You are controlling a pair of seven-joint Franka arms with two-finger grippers.
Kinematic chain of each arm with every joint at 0, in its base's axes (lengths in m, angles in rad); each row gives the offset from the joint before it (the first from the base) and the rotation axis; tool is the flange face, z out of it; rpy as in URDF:
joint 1: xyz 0 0 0.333 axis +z
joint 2: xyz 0 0 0 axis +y
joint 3: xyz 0 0 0.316 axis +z
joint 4: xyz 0.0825 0 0 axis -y
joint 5: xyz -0.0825 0 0.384 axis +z
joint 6: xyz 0 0 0 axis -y
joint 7: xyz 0.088 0 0 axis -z
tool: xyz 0 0 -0.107 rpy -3.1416 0 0
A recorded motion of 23 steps. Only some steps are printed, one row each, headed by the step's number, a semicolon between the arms.
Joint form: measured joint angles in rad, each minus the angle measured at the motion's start. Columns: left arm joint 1, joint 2, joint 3, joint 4, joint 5, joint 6, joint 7; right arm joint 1, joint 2, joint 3, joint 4, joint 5, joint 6, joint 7.
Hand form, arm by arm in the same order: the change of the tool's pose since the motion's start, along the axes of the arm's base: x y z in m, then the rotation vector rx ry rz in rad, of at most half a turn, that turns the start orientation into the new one. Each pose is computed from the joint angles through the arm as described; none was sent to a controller.
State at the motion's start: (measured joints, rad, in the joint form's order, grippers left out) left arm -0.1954 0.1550 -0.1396 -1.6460 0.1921 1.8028 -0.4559; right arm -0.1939 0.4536 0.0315 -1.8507 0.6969 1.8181 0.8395
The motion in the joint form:
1: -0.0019 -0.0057 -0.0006 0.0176 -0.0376 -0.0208 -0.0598; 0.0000 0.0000 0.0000 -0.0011 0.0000 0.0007 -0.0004
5: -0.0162 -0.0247 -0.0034 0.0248 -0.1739 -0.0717 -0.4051; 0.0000 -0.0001 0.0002 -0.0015 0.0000 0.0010 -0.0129
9: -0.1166 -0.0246 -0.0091 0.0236 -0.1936 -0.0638 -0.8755; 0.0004 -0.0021 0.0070 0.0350 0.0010 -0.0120 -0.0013
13: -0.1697 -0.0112 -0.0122 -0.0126 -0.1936 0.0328 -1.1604; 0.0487 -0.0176 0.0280 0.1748 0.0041 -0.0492 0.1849
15: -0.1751 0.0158 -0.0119 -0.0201 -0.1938 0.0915 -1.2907; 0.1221 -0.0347 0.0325 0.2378 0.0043 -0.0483 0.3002
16: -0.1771 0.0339 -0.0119 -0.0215 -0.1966 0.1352 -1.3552; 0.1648 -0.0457 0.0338 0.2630 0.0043 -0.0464 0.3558
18: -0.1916 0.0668 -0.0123 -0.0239 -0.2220 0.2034 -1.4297; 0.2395 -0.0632 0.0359 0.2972 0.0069 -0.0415 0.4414
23: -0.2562 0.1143 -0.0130 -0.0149 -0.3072 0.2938 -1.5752; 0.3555 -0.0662 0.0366 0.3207 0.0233 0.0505 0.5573
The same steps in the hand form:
1: -0.0028 -0.0036 0.0097 -0.0374 0.0010 0.0682; -0.0003 0.0000 -0.0004 -0.0001 0.0003 0.0000
5: -0.0184 -0.0218 0.0194 -0.1547 0.0439 0.4263; -0.0003 0.0001 -0.0005 0.0024 -0.0080 0.0088
9: -0.0432 -0.0823 0.0195 -0.1743 0.0212 0.7934; 0.0099 0.0033 0.0149 0.0044 -0.0300 0.0124
13: -0.0507 -0.1165 0.0026 -0.2151 -0.0212 1.0199; 0.0454 0.0427 0.0822 -0.0205 -0.0345 -0.0387
15: -0.0432 -0.1235 -0.0120 -0.2406 -0.0374 1.1449; 0.0571 0.0913 0.1210 -0.0415 -0.0394 -0.0479
16: -0.0373 -0.1279 -0.0197 -0.2669 -0.0469 1.2080; 0.0589 0.1196 0.1396 -0.0499 -0.0411 -0.0471
18: -0.0323 -0.1424 -0.0347 -0.3121 -0.0348 1.2787; 0.0565 0.1694 0.1672 -0.0577 -0.0415 -0.0394
23: -0.0421 -0.1889 -0.0511 -0.3913 0.0397 1.4025; 0.0520 0.2413 0.1856 -0.0634 -0.0605 -0.0754

